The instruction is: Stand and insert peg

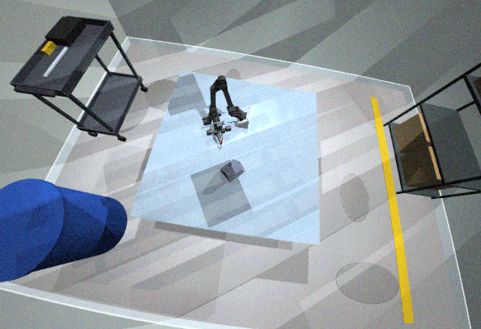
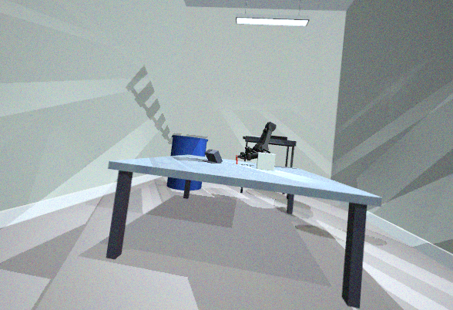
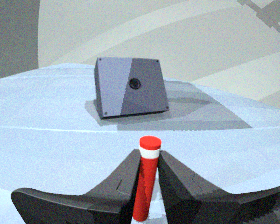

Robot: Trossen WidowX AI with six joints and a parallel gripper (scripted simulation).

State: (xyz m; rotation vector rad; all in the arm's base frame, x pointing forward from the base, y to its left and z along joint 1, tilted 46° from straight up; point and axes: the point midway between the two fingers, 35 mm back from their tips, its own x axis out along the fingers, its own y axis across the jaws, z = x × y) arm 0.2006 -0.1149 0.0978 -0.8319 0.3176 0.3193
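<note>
My gripper tip is 10 mm above the peg. Also, from my gripper tip: sloped panel 190 mm ahead, 110 mm to the left, 20 mm below.
</note>
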